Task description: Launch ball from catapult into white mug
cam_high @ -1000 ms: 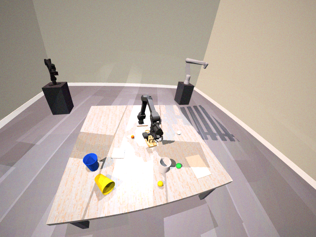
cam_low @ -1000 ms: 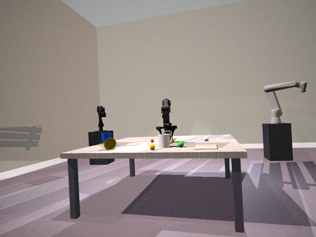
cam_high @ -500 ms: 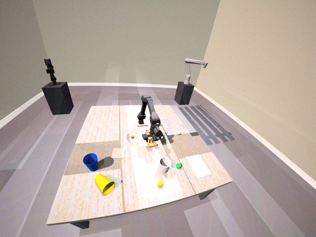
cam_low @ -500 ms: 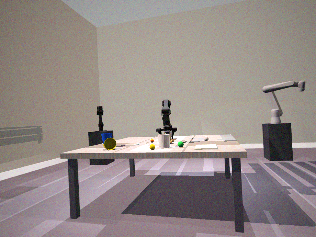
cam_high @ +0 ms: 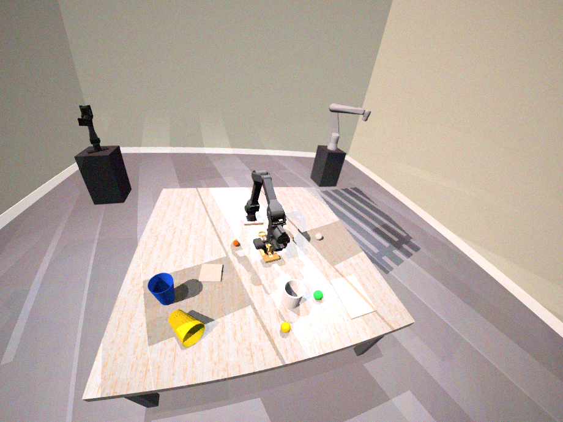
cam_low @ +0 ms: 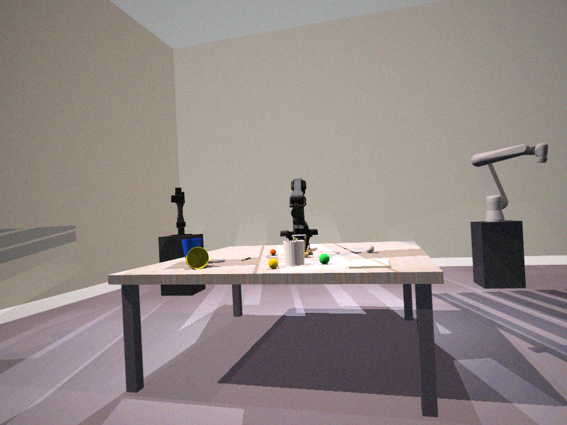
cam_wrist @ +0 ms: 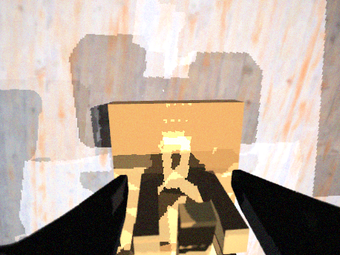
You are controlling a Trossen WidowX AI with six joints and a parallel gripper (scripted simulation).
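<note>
My gripper tip is 16 cm to the left of the orange ball, 12 cm past it and 2 cm above it. Also, from my gripper tip: white mug 28 cm ahead, 2 cm to the left; wooden catapult 7 cm behind, 2 cm above, 1 cm to the left; green ball 30 cm ahead, 15 cm to the left, 1 cm below.
</note>
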